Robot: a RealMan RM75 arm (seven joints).
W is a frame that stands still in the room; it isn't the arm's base.
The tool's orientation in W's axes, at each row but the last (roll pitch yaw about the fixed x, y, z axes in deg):
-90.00 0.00 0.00
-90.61 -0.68 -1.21
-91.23 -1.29 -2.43
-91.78 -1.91 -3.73
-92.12 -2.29 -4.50
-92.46 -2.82 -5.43
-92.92 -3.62 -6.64
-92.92 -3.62 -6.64
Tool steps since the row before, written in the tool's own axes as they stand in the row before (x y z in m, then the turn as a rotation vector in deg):
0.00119 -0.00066 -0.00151 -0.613 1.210 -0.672
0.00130 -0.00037 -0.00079 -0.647 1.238 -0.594
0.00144 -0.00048 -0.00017 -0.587 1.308 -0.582
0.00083 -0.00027 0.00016 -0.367 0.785 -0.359
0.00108 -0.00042 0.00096 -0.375 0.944 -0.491
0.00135 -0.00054 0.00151 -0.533 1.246 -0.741
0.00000 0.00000 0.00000 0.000 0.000 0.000
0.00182 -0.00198 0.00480 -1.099 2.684 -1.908
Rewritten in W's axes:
0.00119 -0.00151 0.00066 -0.613 -0.672 -1.210
0.00128 -0.00081 0.00039 -0.645 -0.594 -1.239
0.00142 -0.00022 0.00052 -0.583 -0.586 -1.308
0.00083 0.00011 0.00029 -0.365 -0.360 -0.785
0.00114 0.00089 0.00043 -0.378 -0.497 -0.939
0.00146 0.00140 0.00054 -0.546 -0.746 -1.238
0.00000 0.00000 0.00000 0.000 0.000 0.000
0.00226 0.00466 0.00184 -1.164 -1.921 -2.648

